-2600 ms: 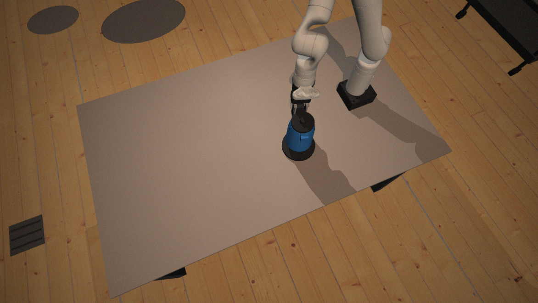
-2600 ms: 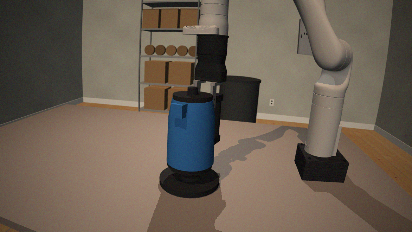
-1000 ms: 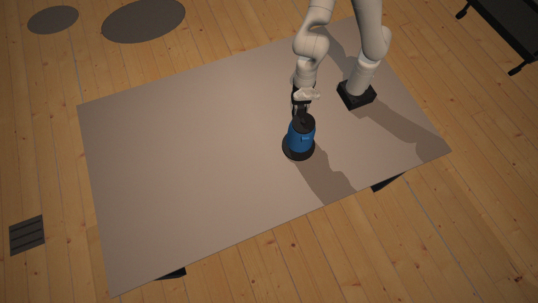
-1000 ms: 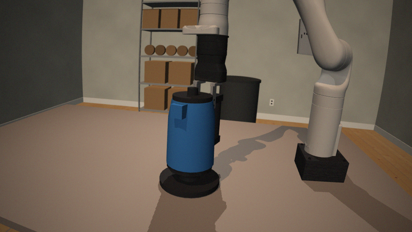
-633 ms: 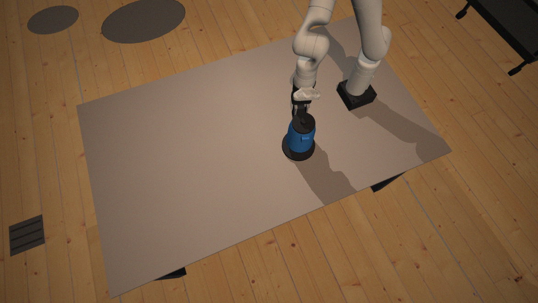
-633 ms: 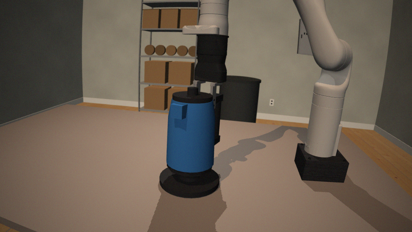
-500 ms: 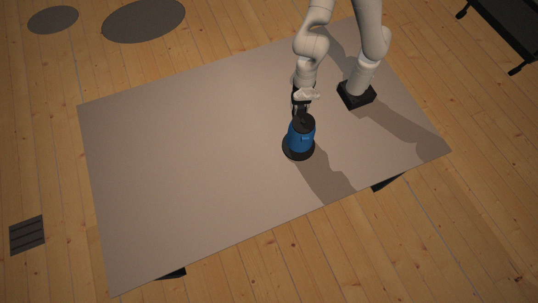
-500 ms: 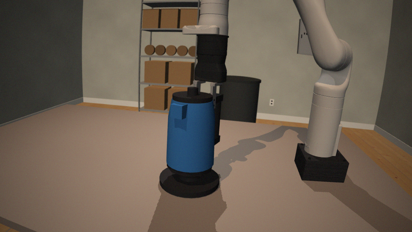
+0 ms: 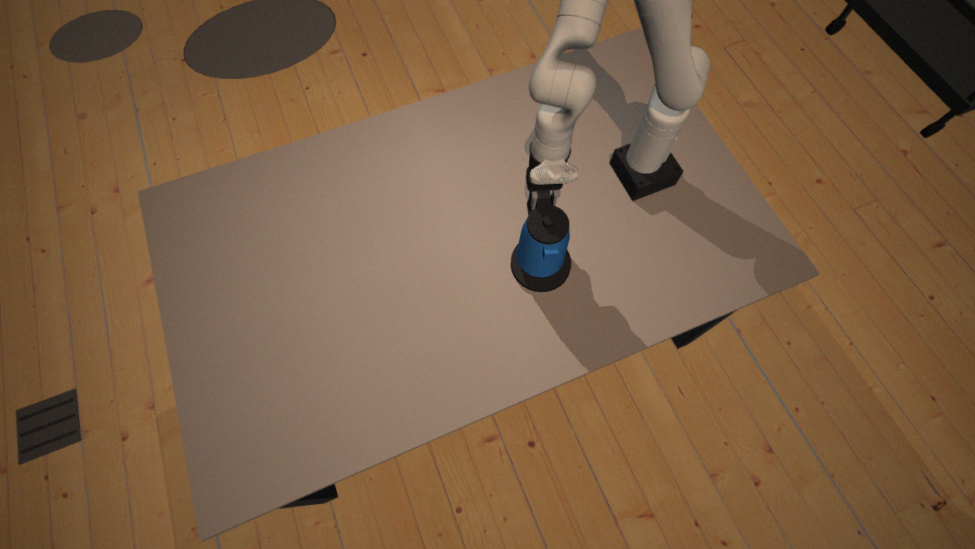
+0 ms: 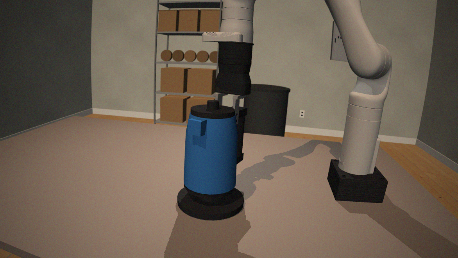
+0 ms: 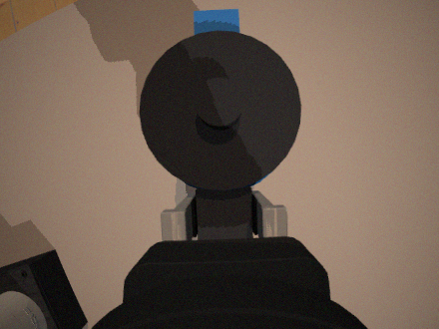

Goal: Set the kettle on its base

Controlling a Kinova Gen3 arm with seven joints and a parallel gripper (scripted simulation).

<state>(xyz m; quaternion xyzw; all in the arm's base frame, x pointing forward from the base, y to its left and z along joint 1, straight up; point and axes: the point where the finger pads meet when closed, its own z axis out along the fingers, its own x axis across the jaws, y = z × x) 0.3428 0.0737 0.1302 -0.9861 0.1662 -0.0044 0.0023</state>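
The blue kettle lies 1 cm ahead of my hand, 3 cm to the left of it and 6 cm below it. Also, from my hand: round black base (2 cm ahead, 6 cm to the left, 18 cm below).
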